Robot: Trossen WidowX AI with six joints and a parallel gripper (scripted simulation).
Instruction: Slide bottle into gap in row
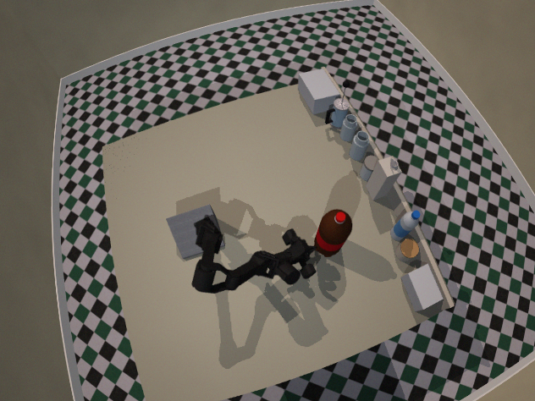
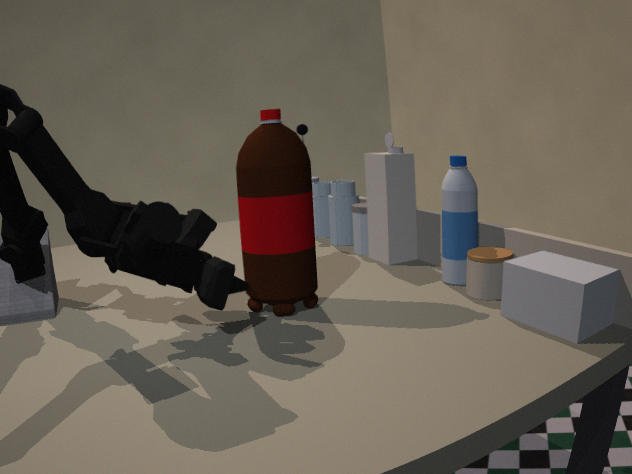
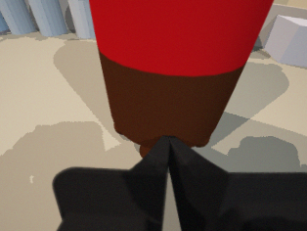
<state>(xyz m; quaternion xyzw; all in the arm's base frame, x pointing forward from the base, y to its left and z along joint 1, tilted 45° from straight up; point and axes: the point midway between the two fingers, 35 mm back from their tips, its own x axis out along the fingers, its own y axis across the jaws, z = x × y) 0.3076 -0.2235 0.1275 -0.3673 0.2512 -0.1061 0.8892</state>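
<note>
Right now my hand is 9 cm short of the brown cola bottle and 9 cm below it. From my hand the other things lie so: blue-capped water bottle (38 cm ahead, 11 cm to the right, 5 cm above); then french press (43 cm ahead, 50 cm to the left, 8 cm above); then cork-lidded jar (36 cm ahead, 19 cm to the right, 2 cm below).
</note>
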